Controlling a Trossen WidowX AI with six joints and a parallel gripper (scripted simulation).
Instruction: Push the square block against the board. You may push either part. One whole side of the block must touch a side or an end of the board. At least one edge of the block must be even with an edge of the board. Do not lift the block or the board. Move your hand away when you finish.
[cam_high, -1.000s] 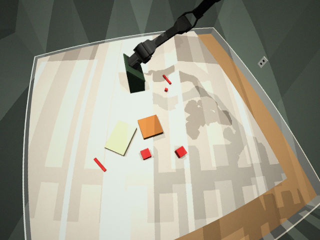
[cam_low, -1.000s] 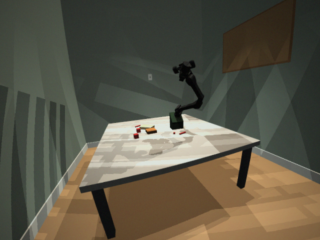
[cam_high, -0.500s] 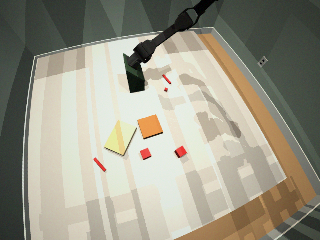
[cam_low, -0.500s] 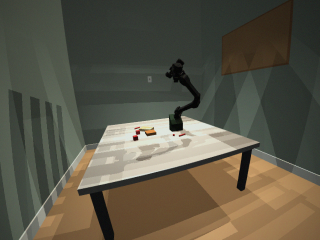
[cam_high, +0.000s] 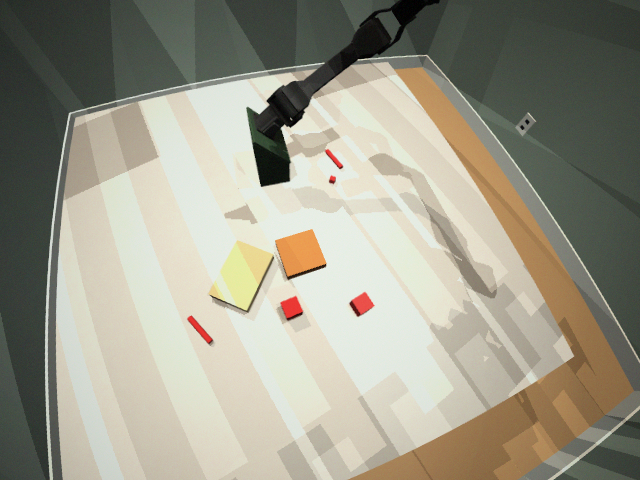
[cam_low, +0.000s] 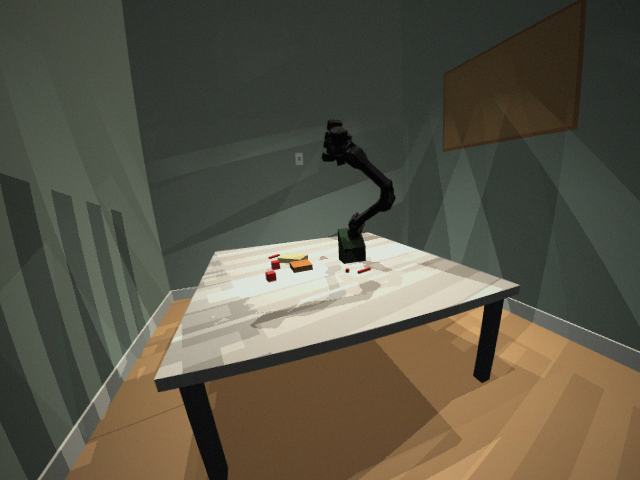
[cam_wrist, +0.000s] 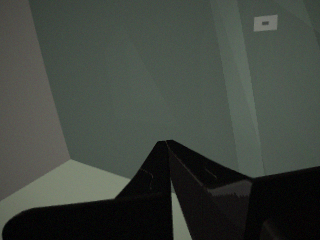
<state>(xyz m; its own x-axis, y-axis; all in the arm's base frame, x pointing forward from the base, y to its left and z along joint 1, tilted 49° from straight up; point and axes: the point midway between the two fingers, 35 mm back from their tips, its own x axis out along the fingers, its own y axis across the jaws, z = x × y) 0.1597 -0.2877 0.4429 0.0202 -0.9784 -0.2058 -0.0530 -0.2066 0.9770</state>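
Now: gripper tip 66 cm above the pale yellow board, 25 cm to the left of it and 18 cm short of it. The rest, counted from my gripper tip: small red bit: 67 cm below, 6 cm to the left, 6 cm behind; orange square block: 66 cm below, 16 cm ahead, 9 cm to the right.
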